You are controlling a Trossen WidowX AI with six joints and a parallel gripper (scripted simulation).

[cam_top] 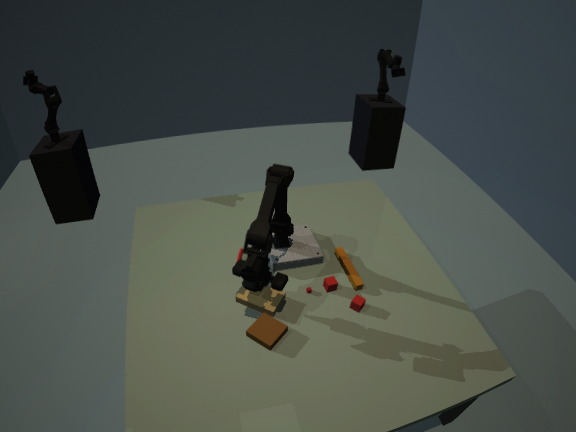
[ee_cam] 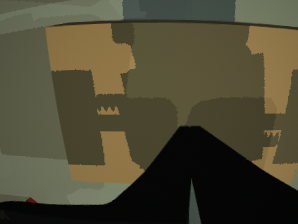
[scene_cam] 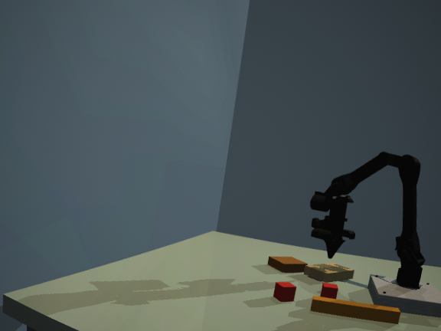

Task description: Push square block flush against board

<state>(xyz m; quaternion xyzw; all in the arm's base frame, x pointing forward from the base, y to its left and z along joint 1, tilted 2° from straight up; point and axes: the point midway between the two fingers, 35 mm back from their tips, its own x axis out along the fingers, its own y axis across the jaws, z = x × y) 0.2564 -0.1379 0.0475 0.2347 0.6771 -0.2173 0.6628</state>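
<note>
My gripper tip is now 50 mm above the tan board and 10 mm past it. Round my gripper tip: short red stick 250 mm behind, 60 mm below, 40 mm to the right; then small red ball 190 mm to the left, 60 mm below, 10 mm behind; then square brown block 150 mm ahead, 50 mm below, 10 mm to the right.
</note>
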